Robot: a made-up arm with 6 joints. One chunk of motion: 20 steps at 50 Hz.
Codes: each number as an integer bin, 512 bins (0 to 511) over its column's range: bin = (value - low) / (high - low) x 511, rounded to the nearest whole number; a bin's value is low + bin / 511 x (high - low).
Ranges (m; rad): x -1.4..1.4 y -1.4..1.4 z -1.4..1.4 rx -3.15..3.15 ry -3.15..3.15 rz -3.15..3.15
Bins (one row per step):
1: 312 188 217 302 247 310
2: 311 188 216 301 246 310
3: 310 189 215 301 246 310
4: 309 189 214 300 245 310
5: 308 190 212 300 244 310
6: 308 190 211 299 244 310
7: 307 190 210 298 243 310
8: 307 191 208 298 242 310
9: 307 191 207 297 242 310
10: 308 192 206 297 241 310
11: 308 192 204 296 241 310
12: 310 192 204 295 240 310
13: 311 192 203 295 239 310
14: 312 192 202 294 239 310
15: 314 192 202 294 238 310
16: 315 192 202 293 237 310
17: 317 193 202 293 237 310
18: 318 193 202 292 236 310
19: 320 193 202 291 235 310
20: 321 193 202 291 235 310
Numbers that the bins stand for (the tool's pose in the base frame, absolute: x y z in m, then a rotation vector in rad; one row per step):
1: 0.3096 -0.3699 -0.2110 0.5733 -0.1048 0.6719
2: 0.3041 -0.3699 -0.2164 0.5610 -0.1171 0.6719
3: 0.2986 -0.3644 -0.2219 0.5610 -0.1171 0.6719
4: 0.2932 -0.3644 -0.2274 0.5486 -0.1295 0.6719
5: 0.2877 -0.3589 -0.2384 0.5486 -0.1418 0.6719
6: 0.2877 -0.3589 -0.2438 0.5363 -0.1418 0.6719
7: 0.2822 -0.3589 -0.2493 0.5240 -0.1541 0.6719
8: 0.2822 -0.3534 -0.2603 0.5240 -0.1664 0.6719
9: 0.2822 -0.3534 -0.2658 0.5116 -0.1664 0.6719
10: 0.2877 -0.3479 -0.2712 0.5116 -0.1788 0.6719
11: 0.2877 -0.3479 -0.2822 0.4993 -0.1788 0.6719
12: 0.2986 -0.3479 -0.2822 0.4870 -0.1911 0.6719
13: 0.3041 -0.3479 -0.2877 0.4870 -0.2034 0.6719
14: 0.3096 -0.3479 -0.2932 0.4747 -0.2034 0.6719
15: 0.3205 -0.3479 -0.2932 0.4747 -0.2158 0.6719
16: 0.3260 -0.3479 -0.2932 0.4623 -0.2281 0.6719
17: 0.3370 -0.3425 -0.2932 0.4623 -0.2281 0.6719
18: 0.3425 -0.3425 -0.2932 0.4500 -0.2404 0.6719
19: 0.3534 -0.3425 -0.2932 0.4377 -0.2527 0.6719
20: 0.3589 -0.3425 -0.2932 0.4377 -0.2527 0.6719

